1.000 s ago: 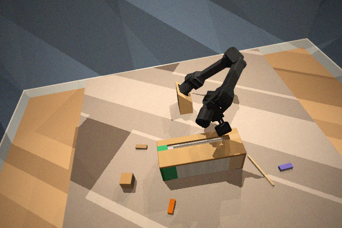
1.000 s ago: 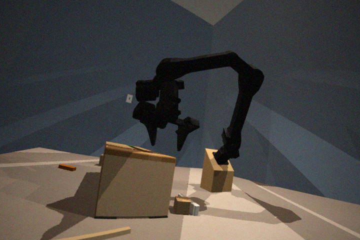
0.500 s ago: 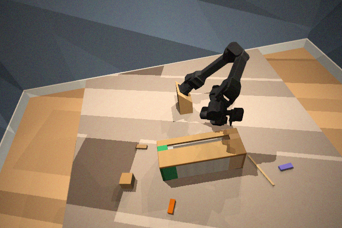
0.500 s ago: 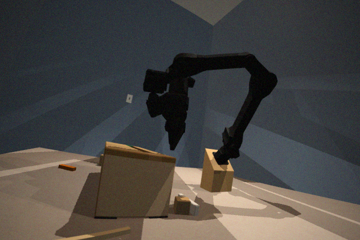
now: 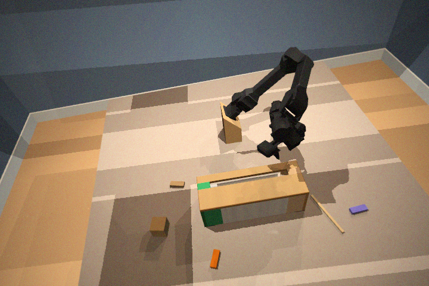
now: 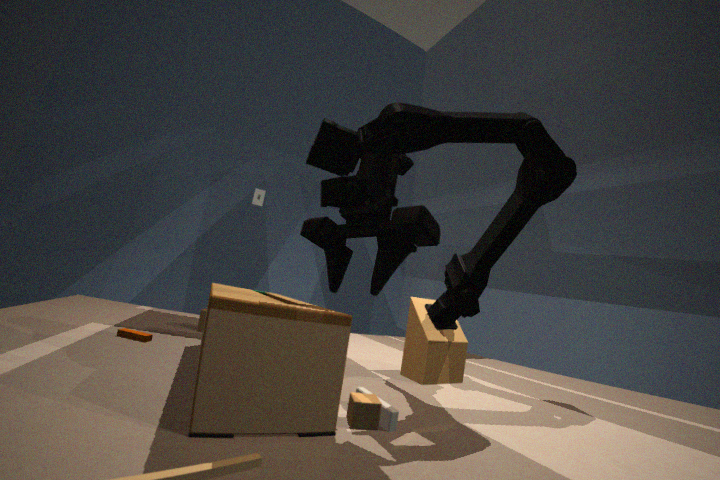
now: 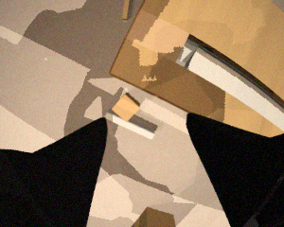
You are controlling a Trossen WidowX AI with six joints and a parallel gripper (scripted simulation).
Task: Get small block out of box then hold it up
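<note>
The small tan block lies 14 cm below my gripper tip, 3 cm behind it and 2 cm to the left of it. Also, from my gripper tip: thin stick: 19 cm ahead, 15 cm below, 11 cm to the left.
</note>
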